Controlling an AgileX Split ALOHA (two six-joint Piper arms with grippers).
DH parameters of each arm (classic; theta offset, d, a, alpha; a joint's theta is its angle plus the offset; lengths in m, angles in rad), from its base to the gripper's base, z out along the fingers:
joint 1: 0 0.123 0 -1.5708
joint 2: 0.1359 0 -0.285 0
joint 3: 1.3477 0 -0.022 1.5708
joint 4: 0 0.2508 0 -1.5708
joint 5: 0 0 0.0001 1.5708
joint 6: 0 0.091 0 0
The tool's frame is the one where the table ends.
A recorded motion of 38 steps. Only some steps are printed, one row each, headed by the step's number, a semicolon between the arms.
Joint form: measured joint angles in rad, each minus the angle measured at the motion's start. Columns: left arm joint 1, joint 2, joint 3, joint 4, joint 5, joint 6; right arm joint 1, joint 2, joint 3, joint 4, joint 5, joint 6.
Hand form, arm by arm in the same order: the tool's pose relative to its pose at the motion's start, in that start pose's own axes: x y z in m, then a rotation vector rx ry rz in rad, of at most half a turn. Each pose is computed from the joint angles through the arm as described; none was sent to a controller.
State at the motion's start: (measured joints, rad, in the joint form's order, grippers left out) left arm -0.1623 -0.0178 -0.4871 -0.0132 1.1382 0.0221; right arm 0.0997 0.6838 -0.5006 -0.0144 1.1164 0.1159
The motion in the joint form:
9: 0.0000 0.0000 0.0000 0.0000 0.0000 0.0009; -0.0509 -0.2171 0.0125 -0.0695 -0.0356 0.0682
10: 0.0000 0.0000 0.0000 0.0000 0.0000 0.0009; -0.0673 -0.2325 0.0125 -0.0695 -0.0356 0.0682
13: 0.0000 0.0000 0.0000 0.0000 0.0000 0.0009; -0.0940 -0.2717 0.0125 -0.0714 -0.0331 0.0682
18: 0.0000 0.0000 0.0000 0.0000 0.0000 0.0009; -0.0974 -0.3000 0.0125 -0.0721 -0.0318 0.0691
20: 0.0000 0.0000 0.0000 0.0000 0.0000 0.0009; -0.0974 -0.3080 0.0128 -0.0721 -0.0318 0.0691
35: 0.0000 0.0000 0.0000 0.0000 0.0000 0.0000; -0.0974 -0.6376 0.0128 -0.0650 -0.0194 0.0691
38: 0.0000 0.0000 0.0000 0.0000 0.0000 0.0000; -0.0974 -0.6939 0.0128 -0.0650 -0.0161 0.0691
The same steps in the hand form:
9: 0.0000 0.0000 0.0000 0.0000 0.0000 0.0009; 0.0183 -0.0111 -0.0228 0.0533 -0.2482 0.0905
10: 0.0000 0.0000 0.0000 0.0000 0.0000 0.0009; 0.0200 -0.0122 -0.0245 0.0594 -0.2639 0.1055
13: 0.0000 0.0000 0.0000 0.0000 0.0000 0.0009; 0.0245 -0.0140 -0.0286 0.0706 -0.3012 0.1295
18: 0.0000 0.0000 0.0000 0.0000 0.0000 0.0009; 0.0278 -0.0143 -0.0314 0.0705 -0.3283 0.1338
20: 0.0000 0.0000 0.0000 0.0000 0.0000 0.0009; 0.0288 -0.0143 -0.0321 0.0698 -0.3359 0.1340
35: 0.0000 0.0000 0.0000 0.0000 0.0000 0.0000; 0.0717 -0.0140 -0.0564 0.0345 -0.6516 0.1417
38: 0.0000 0.0000 0.0000 0.0000 0.0000 0.0000; 0.0798 -0.0141 -0.0590 0.0295 -0.7044 0.1424

